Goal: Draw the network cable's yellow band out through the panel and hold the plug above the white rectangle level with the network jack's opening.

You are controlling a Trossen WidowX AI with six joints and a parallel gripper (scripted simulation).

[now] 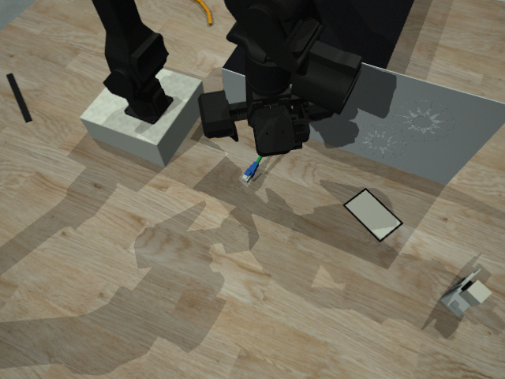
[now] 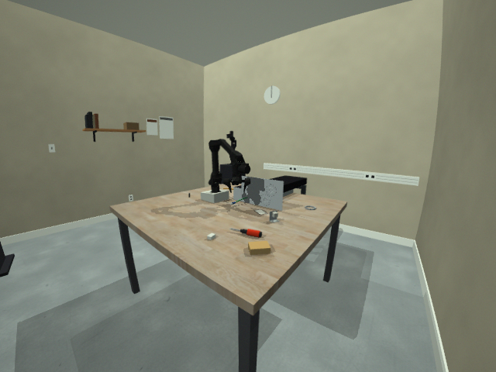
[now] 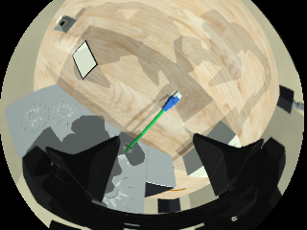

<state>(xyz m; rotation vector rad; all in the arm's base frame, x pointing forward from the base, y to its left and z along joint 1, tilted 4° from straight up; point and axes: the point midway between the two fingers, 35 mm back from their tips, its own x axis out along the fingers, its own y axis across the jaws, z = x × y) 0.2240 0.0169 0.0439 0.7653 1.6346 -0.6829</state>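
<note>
The blue plug lies 10 mm behind my hand, 30 mm to the right of it and 100 mm below it. Round my hand: screwdriver: 350 mm ahead, 310 mm to the right, 110 mm below; orange cable: 380 mm behind, 330 mm to the left, 120 mm below; white rectangle: 210 mm ahead, 130 mm below.
</note>
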